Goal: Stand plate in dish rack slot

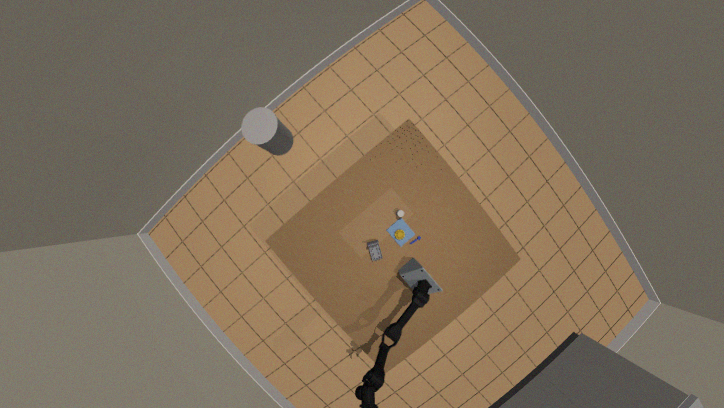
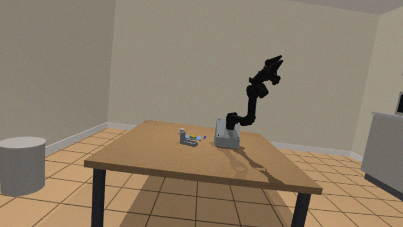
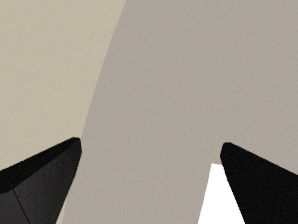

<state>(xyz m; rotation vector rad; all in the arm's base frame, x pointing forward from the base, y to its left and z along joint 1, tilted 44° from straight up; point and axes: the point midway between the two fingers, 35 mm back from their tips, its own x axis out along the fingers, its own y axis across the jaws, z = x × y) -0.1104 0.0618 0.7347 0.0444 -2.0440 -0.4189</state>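
My gripper tip is now 450 mm short of the yellow plate, 640 mm to the left of it and 650 mm above it. Round my gripper tip: blue spoon (350 mm ahead, 710 mm to the right, 660 mm below); then light blue mat (450 mm ahead, 660 mm to the right, 660 mm below); then grey dish rack (470 mm ahead, 450 mm to the right, 640 mm below).
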